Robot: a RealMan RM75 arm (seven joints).
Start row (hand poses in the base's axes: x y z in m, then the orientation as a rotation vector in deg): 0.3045 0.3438 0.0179 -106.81 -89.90 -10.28
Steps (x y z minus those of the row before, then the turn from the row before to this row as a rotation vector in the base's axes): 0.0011 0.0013 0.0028 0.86 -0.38 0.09; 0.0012 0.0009 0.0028 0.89 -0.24 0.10; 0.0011 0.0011 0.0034 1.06 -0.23 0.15; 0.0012 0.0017 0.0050 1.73 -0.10 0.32; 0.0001 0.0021 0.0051 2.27 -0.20 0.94; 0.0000 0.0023 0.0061 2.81 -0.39 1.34; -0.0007 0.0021 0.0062 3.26 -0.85 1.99; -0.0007 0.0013 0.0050 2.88 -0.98 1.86; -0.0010 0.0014 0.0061 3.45 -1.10 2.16
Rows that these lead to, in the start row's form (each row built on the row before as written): 0.3056 0.3451 0.0207 -106.14 -89.92 -11.25; 0.3068 0.3460 0.0235 -105.42 -89.84 -12.10; 0.3079 0.3471 0.0269 -104.52 -89.73 -13.04; 0.3091 0.3488 0.0319 -102.94 -89.42 -14.27; 0.3092 0.3509 0.0370 -100.45 -89.48 -15.68; 0.3092 0.3532 0.0431 -97.23 -89.76 -17.43; 0.3085 0.3553 0.0493 -93.15 -90.64 -19.55; 0.3078 0.3566 0.0543 -89.45 -91.58 -21.52; 0.3068 0.3580 0.0604 -85.04 -92.50 -23.81
